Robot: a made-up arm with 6 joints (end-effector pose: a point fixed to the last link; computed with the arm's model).
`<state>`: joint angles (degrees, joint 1 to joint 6).
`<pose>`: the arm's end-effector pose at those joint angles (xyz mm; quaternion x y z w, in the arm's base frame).
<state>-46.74 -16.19 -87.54 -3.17 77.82 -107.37</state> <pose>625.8 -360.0 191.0 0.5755 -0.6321 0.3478 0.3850</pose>
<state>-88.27 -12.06 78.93 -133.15 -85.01 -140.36</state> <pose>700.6 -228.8 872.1 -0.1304 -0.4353 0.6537 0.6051</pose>
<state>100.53 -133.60 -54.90 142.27 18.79 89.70</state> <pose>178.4 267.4 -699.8 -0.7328 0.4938 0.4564 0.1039</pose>
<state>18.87 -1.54 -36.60 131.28 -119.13 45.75</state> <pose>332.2 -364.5 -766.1 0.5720 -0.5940 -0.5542 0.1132</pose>
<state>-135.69 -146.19 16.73 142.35 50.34 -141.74</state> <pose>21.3 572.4 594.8 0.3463 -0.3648 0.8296 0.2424</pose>
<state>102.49 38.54 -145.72 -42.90 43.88 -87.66</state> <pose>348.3 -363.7 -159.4 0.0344 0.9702 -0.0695 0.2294</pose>
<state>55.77 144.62 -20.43 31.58 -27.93 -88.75</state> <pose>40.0 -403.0 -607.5 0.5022 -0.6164 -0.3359 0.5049</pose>
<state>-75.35 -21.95 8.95 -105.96 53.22 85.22</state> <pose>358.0 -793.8 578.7 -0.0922 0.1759 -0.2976 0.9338</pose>
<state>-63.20 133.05 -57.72 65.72 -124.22 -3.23</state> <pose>536.0 -263.2 708.0 0.6378 -0.6446 0.4169 0.0616</pose>
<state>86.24 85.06 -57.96 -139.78 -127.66 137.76</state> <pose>488.7 -640.9 56.2 -0.4785 0.1729 0.0772 0.8574</pose>
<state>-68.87 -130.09 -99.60 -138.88 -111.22 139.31</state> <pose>-733.4 -428.7 240.9 -0.2858 -0.6257 -0.6354 0.3509</pose>
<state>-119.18 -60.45 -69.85 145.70 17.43 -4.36</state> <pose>228.9 474.0 537.2 -0.4499 0.2776 0.7990 0.2866</pose>
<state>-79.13 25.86 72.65 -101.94 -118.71 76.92</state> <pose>585.6 353.4 929.6 -0.8881 -0.1069 0.0466 0.4447</pose>
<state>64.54 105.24 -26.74 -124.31 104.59 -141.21</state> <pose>433.1 -339.2 -226.1 -0.3281 0.4008 0.7091 0.4784</pose>
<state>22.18 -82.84 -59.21 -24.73 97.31 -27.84</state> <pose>-110.9 93.3 -572.6 -0.0947 -0.6750 -0.7297 0.0542</pose>
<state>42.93 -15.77 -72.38 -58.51 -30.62 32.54</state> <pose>584.2 -309.9 298.4 -0.4558 0.2082 -0.1090 0.8585</pose>
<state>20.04 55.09 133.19 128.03 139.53 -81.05</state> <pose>-33.5 -701.4 5.7 0.2004 -0.2565 -0.2762 0.9043</pose>
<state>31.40 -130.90 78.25 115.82 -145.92 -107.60</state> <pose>-40.4 250.8 -177.0 -0.5995 0.2024 0.7696 0.0863</pose>
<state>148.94 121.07 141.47 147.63 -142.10 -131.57</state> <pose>-463.1 307.6 -349.4 0.7857 0.4980 -0.2107 0.3005</pose>
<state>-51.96 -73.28 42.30 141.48 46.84 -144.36</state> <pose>-210.3 -524.1 618.4 -0.3722 0.4743 -0.5590 0.5692</pose>
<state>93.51 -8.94 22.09 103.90 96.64 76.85</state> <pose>-154.9 -171.4 -347.2 -0.0203 -0.9741 -0.1643 0.1541</pose>
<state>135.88 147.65 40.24 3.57 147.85 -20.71</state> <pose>-334.0 316.4 195.5 -0.5021 -0.2939 -0.3048 0.7540</pose>
